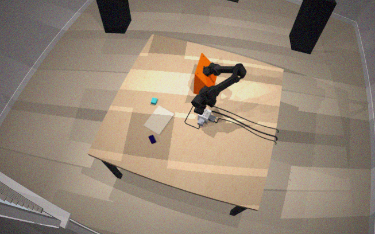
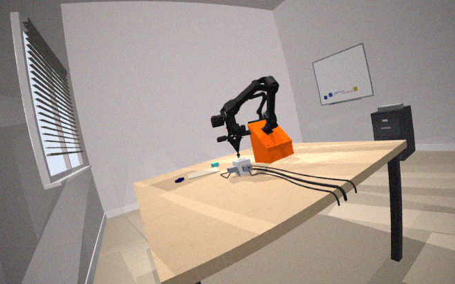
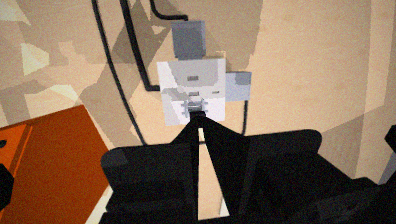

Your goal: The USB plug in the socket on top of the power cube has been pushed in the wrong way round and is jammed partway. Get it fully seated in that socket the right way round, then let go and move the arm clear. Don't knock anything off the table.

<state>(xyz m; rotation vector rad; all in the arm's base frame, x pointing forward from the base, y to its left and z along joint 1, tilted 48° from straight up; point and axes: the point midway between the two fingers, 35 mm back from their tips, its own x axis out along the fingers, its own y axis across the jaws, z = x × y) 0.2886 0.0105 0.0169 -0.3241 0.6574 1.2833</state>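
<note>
The dark USB plug lies 20 mm below my gripper tip. Also, from my gripper tip: pale flat sheet: 80 mm ahead, 310 mm to the right, 120 mm below; then teal block: 70 mm behind, 380 mm to the right, 110 mm below; then dark blue block: 240 mm ahead, 330 mm to the right, 120 mm below.
</note>
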